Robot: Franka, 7 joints.
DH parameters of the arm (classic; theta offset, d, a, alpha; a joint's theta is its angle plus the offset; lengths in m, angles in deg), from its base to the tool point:
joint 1: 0 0.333 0 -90
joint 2: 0 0 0 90
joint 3: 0 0.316 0.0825 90
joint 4: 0 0 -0.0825 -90
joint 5: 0 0.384 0 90
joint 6: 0 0 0.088 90
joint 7: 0 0.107 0 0
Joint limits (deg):
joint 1: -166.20..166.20
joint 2: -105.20..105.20
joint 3: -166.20..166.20
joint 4: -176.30..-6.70
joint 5: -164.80..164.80
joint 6: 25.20..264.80
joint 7: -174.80..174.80
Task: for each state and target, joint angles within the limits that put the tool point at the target. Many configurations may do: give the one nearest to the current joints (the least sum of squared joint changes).
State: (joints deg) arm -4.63 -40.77 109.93 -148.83 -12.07 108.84 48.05
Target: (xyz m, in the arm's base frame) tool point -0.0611 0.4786 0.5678
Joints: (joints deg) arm 13.04 -55.74 68.04 -117.71 -19.33 106.31 48.05
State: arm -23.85 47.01 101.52 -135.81 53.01 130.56 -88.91
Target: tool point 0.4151 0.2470 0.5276
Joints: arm -65.03 66.31 108.76 -129.32 53.03 123.37 -88.91
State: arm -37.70 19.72 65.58 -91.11 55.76 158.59 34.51
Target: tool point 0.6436 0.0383 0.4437
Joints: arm -46.44 20.25 57.97 -109.04 57.70 158.86 34.51
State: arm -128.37 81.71 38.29 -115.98 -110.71 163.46 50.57
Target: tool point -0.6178 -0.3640 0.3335
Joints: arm -165.72 35.16 15.57 -88.53 -109.50 159.34 50.57
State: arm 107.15 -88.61 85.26 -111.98 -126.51 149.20 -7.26
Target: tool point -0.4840 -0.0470 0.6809
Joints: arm 90.05 -73.85 55.80 -117.76 -126.79 143.85 -7.26
